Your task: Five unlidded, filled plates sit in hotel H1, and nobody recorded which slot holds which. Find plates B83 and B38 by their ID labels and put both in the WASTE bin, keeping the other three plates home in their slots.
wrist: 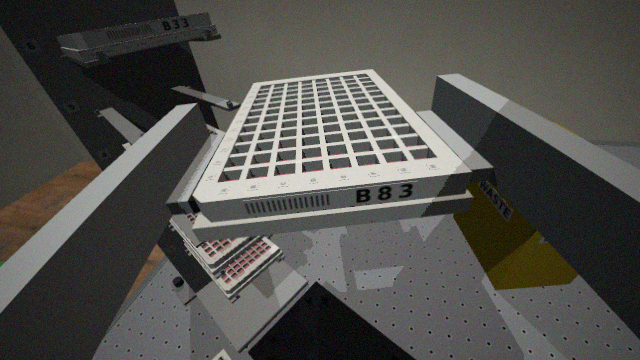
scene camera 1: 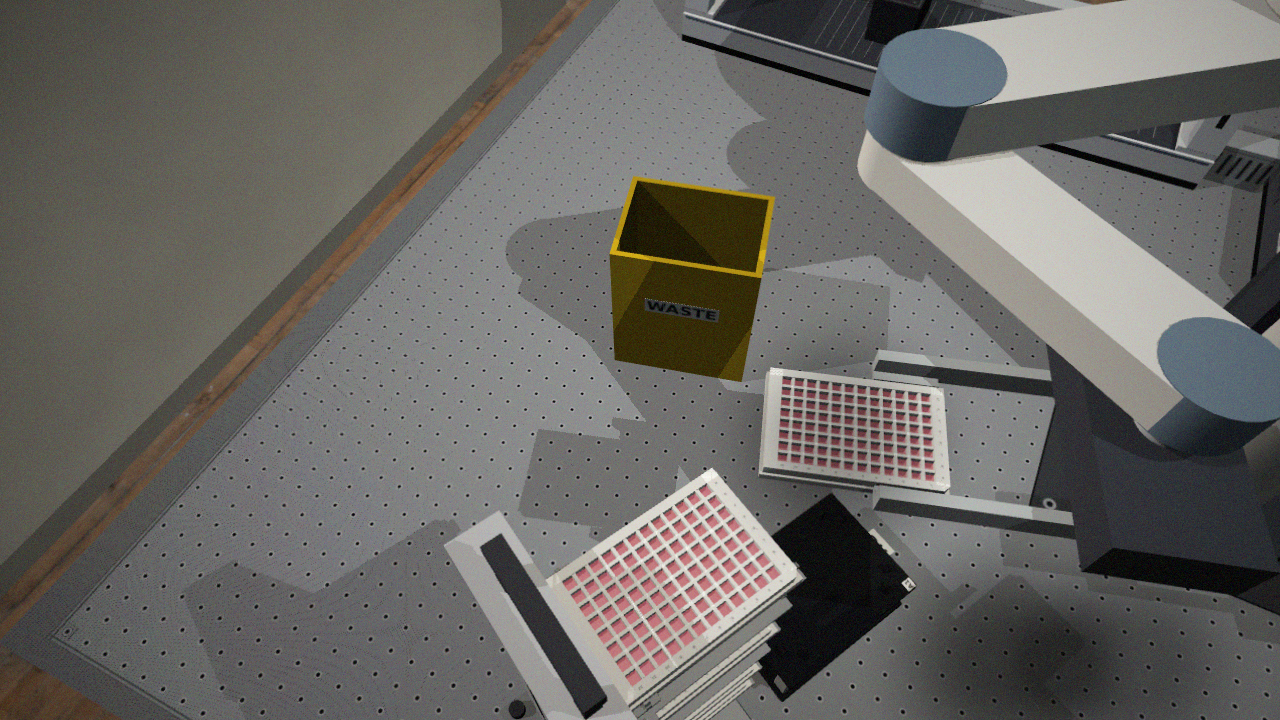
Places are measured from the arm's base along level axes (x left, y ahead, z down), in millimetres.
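Pixels of known places: gripper, fingertip midpoint: point(wrist: 318, 111) point(scene camera 1: 875, 426).
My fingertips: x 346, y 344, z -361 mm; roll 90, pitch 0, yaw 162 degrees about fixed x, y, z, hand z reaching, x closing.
Observation:
Behind a point stands the place of what it marks.
Plate B83 point(scene camera 1: 854, 429) {x 353, y 357, z -357 mm} point(wrist: 325, 130) {x 342, y 339, z -354 mm}, white with pink-filled wells and its label facing the wrist camera, is level between the two fingers of my gripper point(scene camera 1: 921, 438) point(wrist: 318, 111) {x 346, y 344, z -361 mm}, which is shut on it. It is off the hotel, in the air to the right of the hotel's top plate point(scene camera 1: 680, 582) {x 520, y 415, z -397 mm}. That plate shows as B33 point(wrist: 145, 35) {x 468, y 387, z -394 mm} in the wrist view. The hotel point(scene camera 1: 528, 617) {x 593, y 462, z -481 mm} point(wrist: 200, 75) {x 545, y 511, z -338 mm} holds more plates lower down point(wrist: 247, 262) {x 479, y 398, z -135 mm}, their labels unreadable. The yellow WASTE bin point(scene camera 1: 684, 313) {x 155, y 569, z -132 mm} point(wrist: 510, 240) {x 140, y 515, z -108 mm} stands beyond the held plate. B38's label cannot be made out.
A black plate-shaped base point(scene camera 1: 832, 591) {x 356, y 314, z -73 mm} point(wrist: 325, 325) {x 373, y 369, z -73 mm} lies at the hotel's foot. The arm's pale link point(scene camera 1: 1029, 241) {x 247, y 304, z -473 mm} spans the right side above the perforated deck point(scene camera 1: 429, 376) {x 300, y 843, z -13 mm}. A dark tray-like unit point(scene camera 1: 787, 53) {x -450, y 666, z -46 mm} stands at the back. A wooden edge point(scene camera 1: 268, 331) runs along the left.

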